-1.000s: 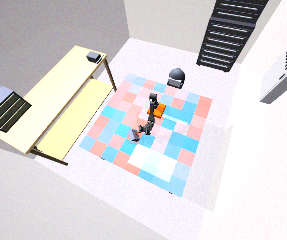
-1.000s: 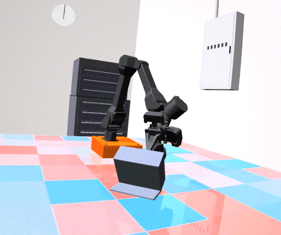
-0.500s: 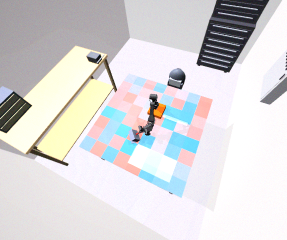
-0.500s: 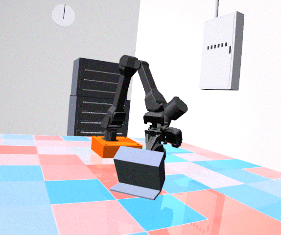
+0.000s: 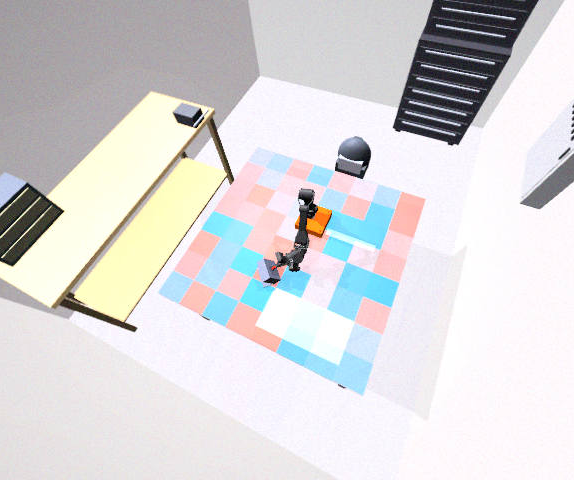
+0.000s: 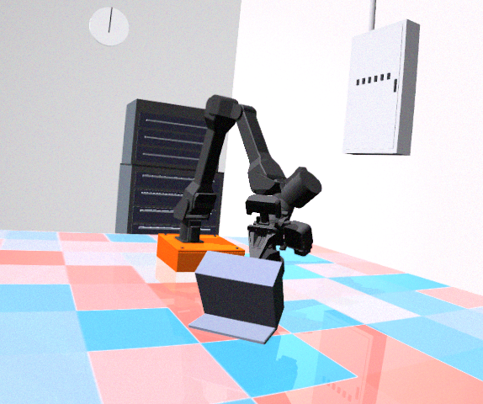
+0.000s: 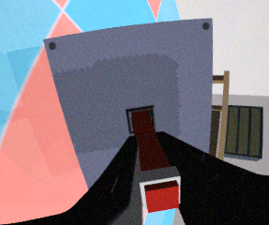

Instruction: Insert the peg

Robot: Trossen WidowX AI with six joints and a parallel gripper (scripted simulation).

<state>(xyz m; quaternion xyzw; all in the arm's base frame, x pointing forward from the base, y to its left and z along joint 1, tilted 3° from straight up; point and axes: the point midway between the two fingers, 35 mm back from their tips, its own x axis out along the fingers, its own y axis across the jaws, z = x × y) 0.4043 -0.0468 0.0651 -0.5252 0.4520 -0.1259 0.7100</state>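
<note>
Now: gripper tip 4 cm to the left of the grey sloped panel, 3 cm short of it and 3 cm above it. The rest, counted from my gripper tip: thin red peg 1 cm to the left, 1 cm behind, 1 cm above.
</note>
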